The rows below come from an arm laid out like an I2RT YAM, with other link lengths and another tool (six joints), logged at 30 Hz.
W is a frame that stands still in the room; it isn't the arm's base.
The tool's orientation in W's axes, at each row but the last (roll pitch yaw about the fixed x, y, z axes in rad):
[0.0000 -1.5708 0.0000]
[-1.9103 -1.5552 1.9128]
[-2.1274 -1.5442 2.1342]
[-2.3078 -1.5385 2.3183]
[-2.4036 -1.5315 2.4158]
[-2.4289 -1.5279 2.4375]
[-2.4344 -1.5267 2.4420]
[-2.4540 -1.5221 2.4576]
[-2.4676 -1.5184 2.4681]
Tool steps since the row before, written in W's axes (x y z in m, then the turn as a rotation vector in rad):
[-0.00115 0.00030 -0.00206 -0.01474 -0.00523 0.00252]
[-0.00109 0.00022 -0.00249 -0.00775 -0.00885 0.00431]
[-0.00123 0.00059 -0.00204 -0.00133 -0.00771 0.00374]
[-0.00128 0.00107 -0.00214 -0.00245 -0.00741 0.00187]
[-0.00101 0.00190 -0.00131 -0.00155 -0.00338 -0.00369]
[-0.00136 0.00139 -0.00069 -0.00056 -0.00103 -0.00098]
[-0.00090 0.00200 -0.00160 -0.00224 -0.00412 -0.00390]
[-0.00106 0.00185 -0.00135 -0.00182 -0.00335 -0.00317]
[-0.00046 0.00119 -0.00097 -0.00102 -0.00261 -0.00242]
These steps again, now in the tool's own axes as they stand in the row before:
[-0.00206 0.00030 0.00115 0.00252 -0.00523 0.01474]
[-0.00248 0.00026 0.00110 0.00422 -0.00889 0.00775]
[-0.00201 0.00064 0.00125 0.00358 -0.00778 0.00133]
[-0.00209 0.00113 0.00131 0.00175 -0.00743 0.00249]
[-0.00123 0.00195 0.00102 -0.00373 -0.00326 0.00170]
[-0.00061 0.00142 0.00137 -0.00099 -0.00100 0.00060]
[-0.00151 0.00205 0.00094 -0.00394 -0.00399 0.00240]
[-0.00125 0.00189 0.00110 -0.00320 -0.00324 0.00195]
[-0.00091 0.00122 0.00050 -0.00246 -0.00253 0.00112]

